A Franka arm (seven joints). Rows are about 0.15 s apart.
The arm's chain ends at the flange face. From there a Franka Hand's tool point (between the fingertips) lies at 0.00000 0.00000 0.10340 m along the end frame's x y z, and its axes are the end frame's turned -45 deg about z.
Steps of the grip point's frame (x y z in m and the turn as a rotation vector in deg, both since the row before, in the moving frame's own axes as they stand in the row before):
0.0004, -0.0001, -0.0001, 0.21, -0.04, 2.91
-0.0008, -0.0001, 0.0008, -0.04, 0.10, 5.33
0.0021, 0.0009, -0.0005, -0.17, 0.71, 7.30
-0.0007, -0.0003, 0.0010, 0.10, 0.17, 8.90
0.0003, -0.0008, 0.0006, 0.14, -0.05, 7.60
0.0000, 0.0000, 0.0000, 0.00, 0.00, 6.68
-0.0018, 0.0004, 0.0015, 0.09, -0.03, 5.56
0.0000, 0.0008, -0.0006, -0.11, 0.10, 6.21
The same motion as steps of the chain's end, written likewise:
0.0005, -0.0001, -0.0001, 0.12, -0.18, 2.91
-0.0008, 0.0006, 0.0008, 0.04, 0.10, 5.33
0.0010, -0.0002, -0.0005, 0.38, 0.62, 7.30
-0.0008, 0.0006, 0.0010, 0.19, 0.05, 8.90
-0.0001, -0.0006, 0.0006, 0.06, -0.13, 7.60
0.0000, 0.0000, 0.0000, 0.00, 0.00, 6.68
-0.0008, 0.0016, 0.0015, 0.04, -0.08, 5.56
0.0003, 0.0005, -0.0006, -0.01, 0.15, 6.21

